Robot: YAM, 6 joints.
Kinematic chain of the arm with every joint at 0, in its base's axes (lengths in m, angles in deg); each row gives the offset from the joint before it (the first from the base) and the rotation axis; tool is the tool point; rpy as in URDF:
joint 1: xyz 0 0 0.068 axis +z
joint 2: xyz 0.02 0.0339 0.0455 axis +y
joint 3: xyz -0.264 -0.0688 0 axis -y
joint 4: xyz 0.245 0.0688 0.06 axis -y
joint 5: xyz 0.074 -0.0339 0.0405 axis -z
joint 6: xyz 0.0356 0 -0.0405 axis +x
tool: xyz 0 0 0 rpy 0 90 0
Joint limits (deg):
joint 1: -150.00..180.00
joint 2: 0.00..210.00
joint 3: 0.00..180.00
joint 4: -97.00..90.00
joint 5: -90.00..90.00
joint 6: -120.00..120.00
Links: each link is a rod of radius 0.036 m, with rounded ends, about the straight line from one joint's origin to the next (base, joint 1, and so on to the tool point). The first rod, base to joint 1, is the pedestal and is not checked.
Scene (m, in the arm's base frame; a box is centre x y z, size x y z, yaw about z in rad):
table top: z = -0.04
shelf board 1: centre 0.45 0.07 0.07 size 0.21 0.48 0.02 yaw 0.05
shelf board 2: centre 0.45 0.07 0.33 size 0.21 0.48 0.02 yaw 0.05
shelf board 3: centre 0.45 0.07 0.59 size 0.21 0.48 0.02 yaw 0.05
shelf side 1: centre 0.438 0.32 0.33 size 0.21 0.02 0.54 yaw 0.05
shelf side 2: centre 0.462 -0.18 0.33 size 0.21 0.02 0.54 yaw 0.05
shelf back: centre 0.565 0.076 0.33 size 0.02 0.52 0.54 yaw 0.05
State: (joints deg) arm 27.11 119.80 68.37 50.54 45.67 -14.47
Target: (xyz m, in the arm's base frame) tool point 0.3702 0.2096 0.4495
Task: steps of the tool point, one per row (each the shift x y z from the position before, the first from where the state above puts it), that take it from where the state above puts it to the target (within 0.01 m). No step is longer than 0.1 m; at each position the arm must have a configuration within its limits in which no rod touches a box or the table.
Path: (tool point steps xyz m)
1: -0.0573 0.0067 0.0071
2: -0.0580 -0.0030 0.0001
3: -0.0562 -0.0123 -0.0072
4: 0.0145 0.0265 0.0825
5: -0.0042 0.0105 0.0899
6: -0.0223 -0.0082 0.0902
7: 0.0688 0.0108 0.0067
8: 0.0730 -0.0037 -0.0067

